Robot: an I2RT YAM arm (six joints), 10 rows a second.
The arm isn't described. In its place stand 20 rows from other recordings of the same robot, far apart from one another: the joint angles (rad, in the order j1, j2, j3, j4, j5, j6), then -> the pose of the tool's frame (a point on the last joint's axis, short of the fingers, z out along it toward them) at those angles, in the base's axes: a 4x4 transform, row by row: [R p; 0 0 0 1], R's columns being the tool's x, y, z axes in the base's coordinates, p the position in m.
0.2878, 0.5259, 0.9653, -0.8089, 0.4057, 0.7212 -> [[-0.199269 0.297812 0.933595 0.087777], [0.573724 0.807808 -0.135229 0.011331], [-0.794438 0.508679 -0.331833 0.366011], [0 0 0 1]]
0.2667, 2.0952, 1.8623, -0.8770, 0.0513, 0.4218 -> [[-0.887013 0.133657 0.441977 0.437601], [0.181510 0.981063 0.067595 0.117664], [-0.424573 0.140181 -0.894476 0.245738], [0 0 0 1]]
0.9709, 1.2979, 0.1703, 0.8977, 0.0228, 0.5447 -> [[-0.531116 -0.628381 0.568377 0.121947], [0.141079 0.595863 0.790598 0.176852], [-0.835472 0.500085 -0.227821 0.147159], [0 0 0 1]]
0.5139, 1.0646, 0.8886, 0.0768, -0.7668, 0.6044 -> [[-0.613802 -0.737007 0.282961 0.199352], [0.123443 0.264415 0.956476 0.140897], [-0.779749 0.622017 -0.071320 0.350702], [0 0 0 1]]
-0.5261, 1.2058, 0.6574, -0.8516, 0.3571, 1.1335 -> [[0.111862 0.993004 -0.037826 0.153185], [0.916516 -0.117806 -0.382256 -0.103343], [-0.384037 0.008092 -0.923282 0.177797], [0 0 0 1]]
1.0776, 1.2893, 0.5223, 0.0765, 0.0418, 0.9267 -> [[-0.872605 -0.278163 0.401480 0.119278], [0.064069 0.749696 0.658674 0.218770], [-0.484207 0.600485 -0.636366 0.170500], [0 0 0 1]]
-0.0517, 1.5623, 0.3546, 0.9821, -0.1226, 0.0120 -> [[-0.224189 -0.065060 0.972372 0.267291], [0.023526 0.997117 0.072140 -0.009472], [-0.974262 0.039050 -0.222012 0.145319], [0 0 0 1]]
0.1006, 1.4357, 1.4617, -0.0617, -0.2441, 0.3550 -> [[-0.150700 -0.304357 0.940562 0.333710], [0.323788 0.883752 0.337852 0.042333], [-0.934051 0.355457 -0.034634 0.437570], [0 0 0 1]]
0.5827, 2.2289, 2.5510, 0.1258, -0.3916, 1.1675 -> [[-0.590108 -0.644939 0.485619 0.402691], [0.629261 0.009397 0.777137 0.281661], [-0.505770 0.764176 0.400290 0.503134], [0 0 0 1]]
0.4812, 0.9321, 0.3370, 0.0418, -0.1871, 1.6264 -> [[-0.568243 0.498172 0.654923 0.167000], [0.810006 0.198514 0.551799 0.094668], [0.144880 0.844048 -0.516327 0.180533], [0 0 0 1]]
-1.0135, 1.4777, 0.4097, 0.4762, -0.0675, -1.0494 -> [[-0.855530 0.151173 0.495192 0.137956], [-0.262948 0.697037 -0.667081 -0.216831], [-0.446012 -0.700918 -0.556585 0.129497], [0 0 0 1]]
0.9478, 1.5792, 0.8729, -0.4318, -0.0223, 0.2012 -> [[-0.682363 -0.695041 0.226491 0.170605], [-0.607356 0.711462 0.353470 0.238826], [-0.406816 0.103634 -0.907613 0.164637], [0 0 0 1]]
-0.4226, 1.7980, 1.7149, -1.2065, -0.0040, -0.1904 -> [[-0.937797 0.235901 0.254730 0.327490], [0.214217 0.970554 -0.110165 -0.147114], [-0.273218 -0.048745 -0.960716 0.304879], [0 0 0 1]]
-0.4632, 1.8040, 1.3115, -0.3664, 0.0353, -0.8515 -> [[-0.797703 -0.201754 0.568300 0.354467], [-0.441946 0.836763 -0.323282 -0.178439], [-0.410310 -0.509041 -0.756653 0.224417], [0 0 0 1]]
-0.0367, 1.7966, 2.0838, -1.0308, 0.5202, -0.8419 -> [[-0.747027 -0.239883 0.620005 0.373377], [-0.620249 0.587139 -0.520153 -0.031416], [-0.239253 -0.773126 -0.587396 0.426738], [0 0 0 1]]
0.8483, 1.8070, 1.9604, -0.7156, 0.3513, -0.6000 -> [[-0.001925 -0.621446 0.783455 0.277413], [-0.803923 0.466908 0.368381 0.296182], [-0.594730 -0.629128 -0.500494 0.409639], [0 0 0 1]]
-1.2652, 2.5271, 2.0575, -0.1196, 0.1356, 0.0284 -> [[-0.139328 0.983080 0.118915 0.167558], [0.535157 0.175791 -0.826259 -0.547120], [-0.833183 -0.051483 -0.550595 0.147622], [0 0 0 1]]
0.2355, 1.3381, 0.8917, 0.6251, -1.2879, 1.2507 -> [[-0.879638 -0.473690 0.043056 0.272672], [0.061409 -0.023337 0.997840 0.100584], [-0.471662 0.880382 0.049617 0.333655], [0 0 0 1]]
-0.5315, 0.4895, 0.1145, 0.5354, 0.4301, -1.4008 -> [[-0.780447 0.273660 0.562151 0.114839], [-0.580328 0.017484 -0.814195 -0.084737], [-0.232641 -0.961668 0.145167 0.220711], [0 0 0 1]]
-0.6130, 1.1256, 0.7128, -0.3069, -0.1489, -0.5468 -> [[-0.708921 0.127725 0.693627 0.196826], [-0.130017 0.942943 -0.306519 -0.131989], [-0.693201 -0.307481 -0.651865 0.236457], [0 0 0 1]]
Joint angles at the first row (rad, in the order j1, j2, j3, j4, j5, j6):
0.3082, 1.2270, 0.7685, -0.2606, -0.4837, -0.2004
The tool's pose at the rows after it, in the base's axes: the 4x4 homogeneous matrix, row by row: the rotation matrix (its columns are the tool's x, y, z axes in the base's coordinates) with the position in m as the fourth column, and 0 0 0 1 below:
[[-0.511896 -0.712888 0.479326 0.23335], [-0.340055 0.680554 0.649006 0.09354], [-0.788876 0.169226 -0.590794 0.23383], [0 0 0 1]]
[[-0.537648 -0.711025 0.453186 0.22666], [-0.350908 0.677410 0.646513 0.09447], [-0.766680 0.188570 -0.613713 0.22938], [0 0 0 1]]
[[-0.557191 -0.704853 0.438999 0.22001], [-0.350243 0.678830 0.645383 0.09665], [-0.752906 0.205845 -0.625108 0.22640], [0 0 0 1]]
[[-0.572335 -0.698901 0.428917 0.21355], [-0.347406 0.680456 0.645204 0.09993], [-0.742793 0.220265 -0.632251 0.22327], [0 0 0 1]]
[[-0.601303 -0.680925 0.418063 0.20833], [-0.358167 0.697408 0.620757 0.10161], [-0.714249 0.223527 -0.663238 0.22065], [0 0 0 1]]
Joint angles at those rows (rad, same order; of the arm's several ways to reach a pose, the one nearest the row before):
0.3148, 1.2088, 0.7446, -0.2684, -0.4878, -0.1877
0.3272, 1.1954, 0.7292, -0.3006, -0.4854, -0.1813
0.3460, 1.1776, 0.7109, -0.3133, -0.4760, -0.1588
0.3702, 1.1607, 0.6903, -0.3142, -0.4626, -0.1309
0.3900, 1.1521, 0.6861, -0.3509, -0.4282, -0.1131

